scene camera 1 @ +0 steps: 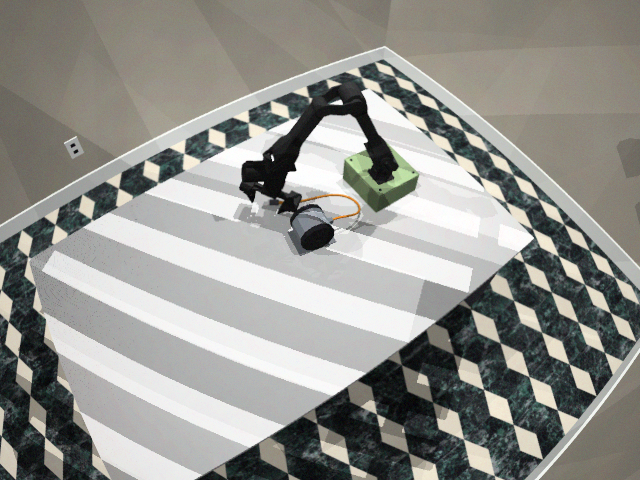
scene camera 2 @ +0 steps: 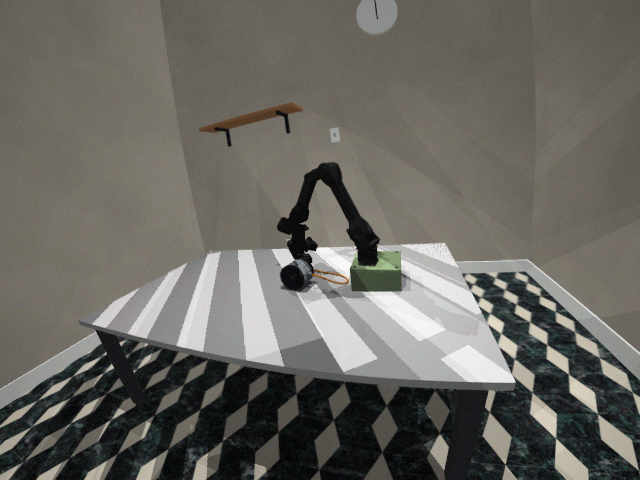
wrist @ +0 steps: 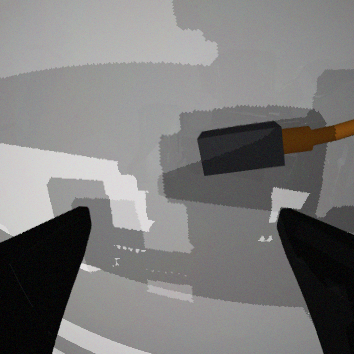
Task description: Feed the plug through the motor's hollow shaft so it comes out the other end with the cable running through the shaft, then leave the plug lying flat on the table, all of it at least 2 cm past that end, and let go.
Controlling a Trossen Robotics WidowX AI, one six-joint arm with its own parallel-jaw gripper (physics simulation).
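Frame: origin at the arm's base, x left, y down, z back, level; metres.
Seen in the pictures: gripper, fingertip midpoint: [scene camera 1: 265,207] [wrist: 187,219]; arm's base at its link origin: [scene camera 1: 381,174] [scene camera 2: 368,262].
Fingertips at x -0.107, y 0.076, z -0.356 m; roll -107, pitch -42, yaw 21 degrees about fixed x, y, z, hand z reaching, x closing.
Note:
Offsets run from my fingertips to a thing's top centre. Level surfaces: height alone.
The motor @(dx +0.161, dy -0.090, dz +0.082 m) [scene camera 1: 311,223] [scene camera 2: 294,277], a grey cylinder with black ends, lies on its side on the table. An orange cable [scene camera 1: 338,195] [scene camera 2: 341,279] [wrist: 345,130] loops from the motor's side around to the plug, outside the motor. The dark rectangular plug @(dx -0.009, dy -0.002, dz +0.036 m) [scene camera 1: 273,202] [wrist: 242,150] lies beyond the motor's rear end; in the wrist view it is right of centre, above the fingertips, with its cable end to the right. My gripper [scene camera 1: 267,205] [wrist: 187,219] is open and empty, pointing down above the table near the plug. The motor's bore is not visible.
The arm's base stands on a green box [scene camera 1: 395,192] [scene camera 2: 375,277] to the right of the motor, with the cable loop between them. The striped-looking table @(dy +0.012 m) [scene camera 1: 217,330] [scene camera 2: 258,330] extends in front and to the left. One finger is close to the motor's rear end in scene camera 1.

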